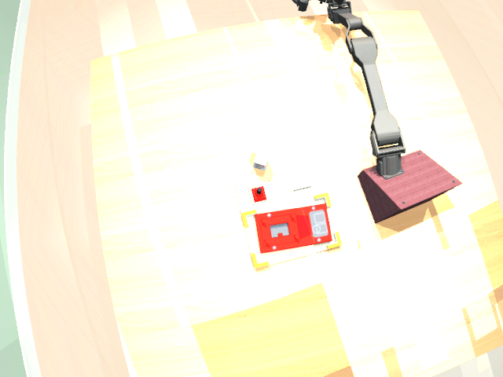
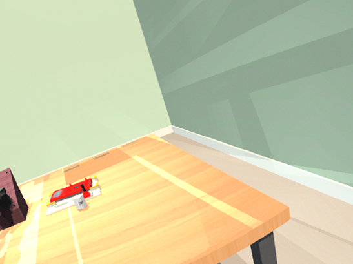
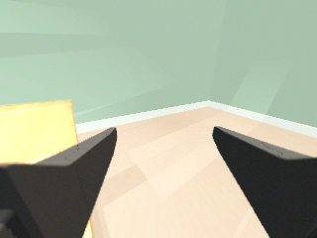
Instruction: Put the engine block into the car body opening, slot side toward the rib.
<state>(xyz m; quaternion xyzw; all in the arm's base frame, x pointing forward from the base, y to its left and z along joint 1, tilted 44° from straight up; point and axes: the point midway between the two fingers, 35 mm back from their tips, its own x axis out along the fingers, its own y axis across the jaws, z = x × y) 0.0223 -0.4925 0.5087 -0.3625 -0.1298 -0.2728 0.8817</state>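
My gripper tip is 570 mm to the right of the engine block, 280 mm short of it and 100 mm above it.
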